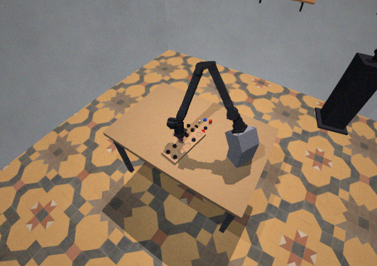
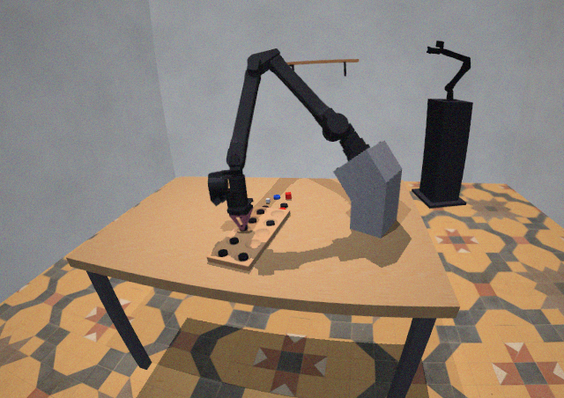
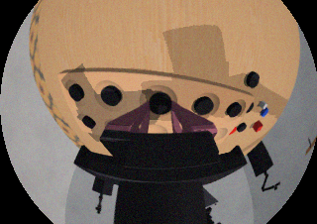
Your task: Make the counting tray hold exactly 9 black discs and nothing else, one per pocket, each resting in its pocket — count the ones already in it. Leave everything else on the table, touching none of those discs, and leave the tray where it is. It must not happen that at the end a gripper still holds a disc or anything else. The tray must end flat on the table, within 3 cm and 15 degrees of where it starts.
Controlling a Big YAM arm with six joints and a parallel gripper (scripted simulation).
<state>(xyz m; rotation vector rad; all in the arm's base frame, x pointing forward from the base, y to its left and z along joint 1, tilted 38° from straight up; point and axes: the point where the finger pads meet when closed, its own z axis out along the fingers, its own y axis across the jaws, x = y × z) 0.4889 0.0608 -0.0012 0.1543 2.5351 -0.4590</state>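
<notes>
Now: hand 3 cm past the wooden counting tray, 2 cm to the right of it and 2 cm above it. The rest, counted from my hand: red disc 14 cm behind, 16 cm to the right, 3 cm below; then small white piece 8 cm behind, 26 cm to the right, 3 cm below; then blue disc 12 cm behind, 30 cm to the right, 3 cm below.
</notes>
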